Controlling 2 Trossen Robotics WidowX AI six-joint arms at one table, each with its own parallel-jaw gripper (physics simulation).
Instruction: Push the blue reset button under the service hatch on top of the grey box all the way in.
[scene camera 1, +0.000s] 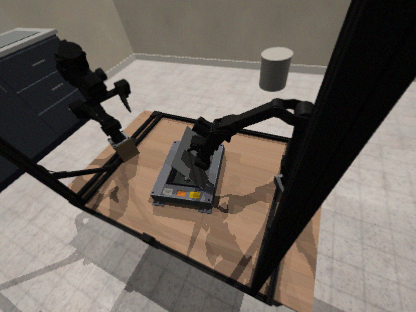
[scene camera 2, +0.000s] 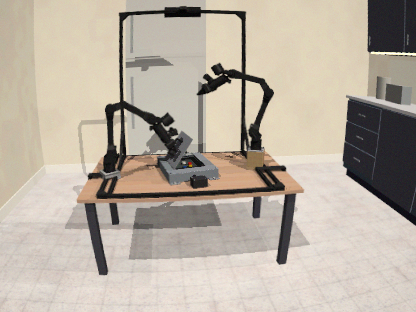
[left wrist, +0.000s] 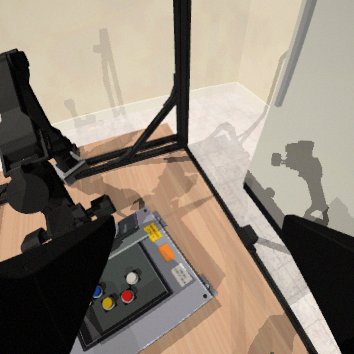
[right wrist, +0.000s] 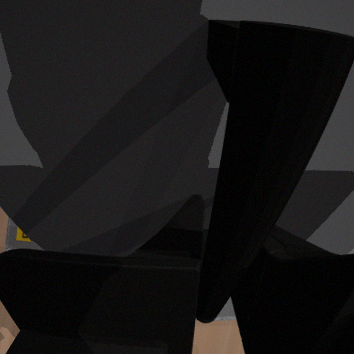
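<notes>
The grey box (scene camera 1: 206, 201) (scene camera 2: 187, 176) (left wrist: 187, 295) lies on the table. Its hatch (scene camera 2: 186, 142) (right wrist: 100, 75) is tilted steeply up, uncovering a dark recess. In the left wrist view, the blue button (left wrist: 97, 291) is partly hidden by the left finger, beside yellow (left wrist: 107, 303), red (left wrist: 127, 296) and white (left wrist: 132, 278) buttons; I cannot tell how deep it sits. My right gripper (scene camera 1: 201, 161) (scene camera 2: 173, 155) is shut on the hatch's black handle (right wrist: 265, 110). My left gripper (scene camera 1: 128, 107) (scene camera 2: 200, 93) (left wrist: 199, 223) is open and empty, high above the table.
Black frame bars (scene camera 2: 195, 193) (left wrist: 182, 75) edge the table. A small black block (scene camera 2: 199, 181) sits by the box's near side in scene camera 2. A brown block (scene camera 1: 127, 149) (scene camera 2: 255, 159) is at the left arm's base. The right arm reaches over the box.
</notes>
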